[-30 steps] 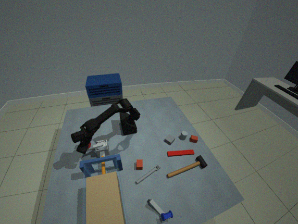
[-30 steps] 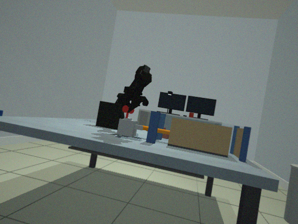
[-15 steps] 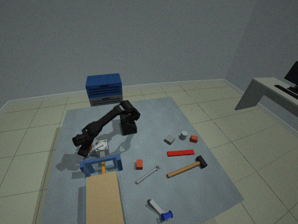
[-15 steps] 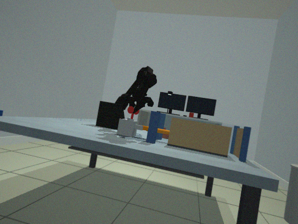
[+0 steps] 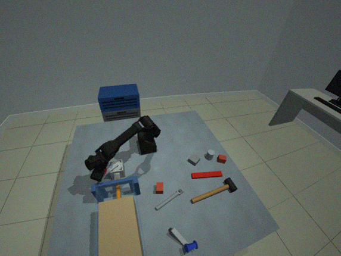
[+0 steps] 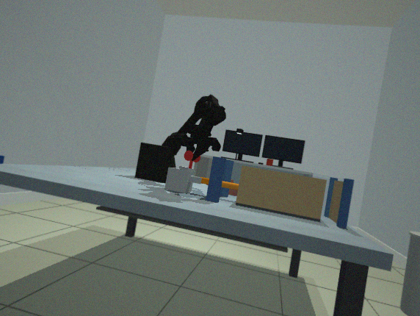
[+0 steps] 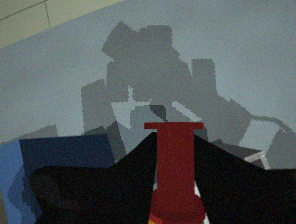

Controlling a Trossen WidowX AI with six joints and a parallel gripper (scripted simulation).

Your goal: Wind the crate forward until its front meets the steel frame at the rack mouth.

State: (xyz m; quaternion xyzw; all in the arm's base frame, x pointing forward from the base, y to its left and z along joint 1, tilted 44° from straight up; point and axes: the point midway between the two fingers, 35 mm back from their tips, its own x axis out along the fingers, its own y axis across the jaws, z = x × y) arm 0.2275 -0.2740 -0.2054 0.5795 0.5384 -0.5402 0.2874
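My gripper tip is 1 cm past the red-knobbed winch handle, 5 cm to the right of it and 3 cm above it. The rest, counted from my gripper tip: grey winch: 6 cm behind, 9 cm to the left, 10 cm below; then clear-panelled cubby: 35 cm ahead, 9 cm to the left, 2 cm below; then red knob: 1 cm ahead, 2 cm to the left.
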